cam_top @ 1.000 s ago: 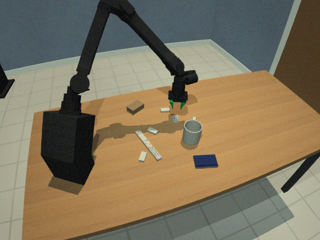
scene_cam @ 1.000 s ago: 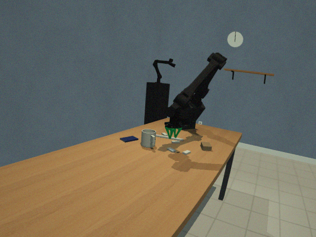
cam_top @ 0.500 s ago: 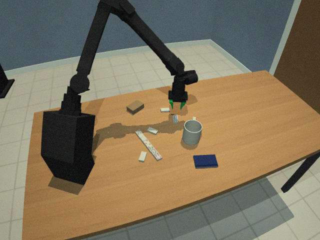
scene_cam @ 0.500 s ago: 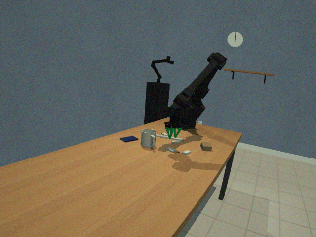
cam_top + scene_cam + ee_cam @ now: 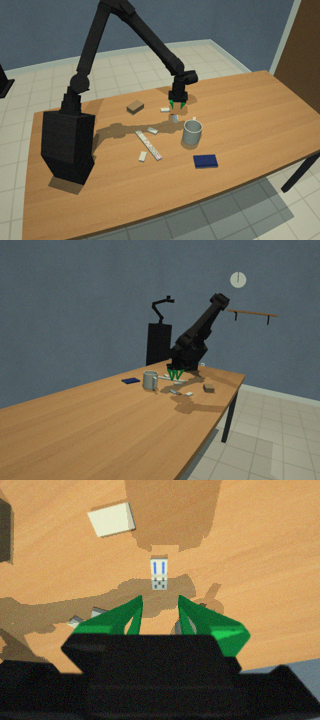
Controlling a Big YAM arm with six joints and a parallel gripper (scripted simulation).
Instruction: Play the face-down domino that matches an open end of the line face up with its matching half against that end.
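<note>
Now: the grey tile 40 mm behind my hand, 90 mm to the left of it and 90 mm below it. Round my hand: brown block: 220 mm behind, 140 mm to the left, 80 mm below.
</note>
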